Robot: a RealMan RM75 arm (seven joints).
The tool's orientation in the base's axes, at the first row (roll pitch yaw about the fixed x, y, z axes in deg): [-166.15 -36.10 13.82]
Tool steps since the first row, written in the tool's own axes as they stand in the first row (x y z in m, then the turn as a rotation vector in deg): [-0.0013 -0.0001 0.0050 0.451 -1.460 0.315]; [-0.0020 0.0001 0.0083 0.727 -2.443 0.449]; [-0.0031 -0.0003 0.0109 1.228 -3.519 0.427]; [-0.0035 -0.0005 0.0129 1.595 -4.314 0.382]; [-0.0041 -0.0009 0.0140 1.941 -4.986 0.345]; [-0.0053 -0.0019 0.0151 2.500 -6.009 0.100]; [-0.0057 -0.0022 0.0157 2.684 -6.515 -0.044]
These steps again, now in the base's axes. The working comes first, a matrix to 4 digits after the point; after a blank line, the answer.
The tool's axes in the first row as the columns of a matrix, in the base's axes (used below as rounded here):
[0.7846 0.3689 0.4983]
[0.1930 -0.9091 0.3691]
[0.5892 -0.1934 -0.7845]

[0.0014 0.0017 -0.0047 -0.028 1.531 0.301]; [0.0026 0.0026 -0.0077 -0.107 2.527 0.549]; [0.0029 0.0037 -0.0103 -0.122 3.594 1.069]; [0.0035 0.0045 -0.0121 -0.150 4.371 1.474]; [0.0034 0.0052 -0.0132 -0.145 5.035 1.837]; [0.0027 0.0063 -0.0146 -0.205 5.982 2.557]; [0.0025 0.0067 -0.0152 -0.319 6.425 2.876]
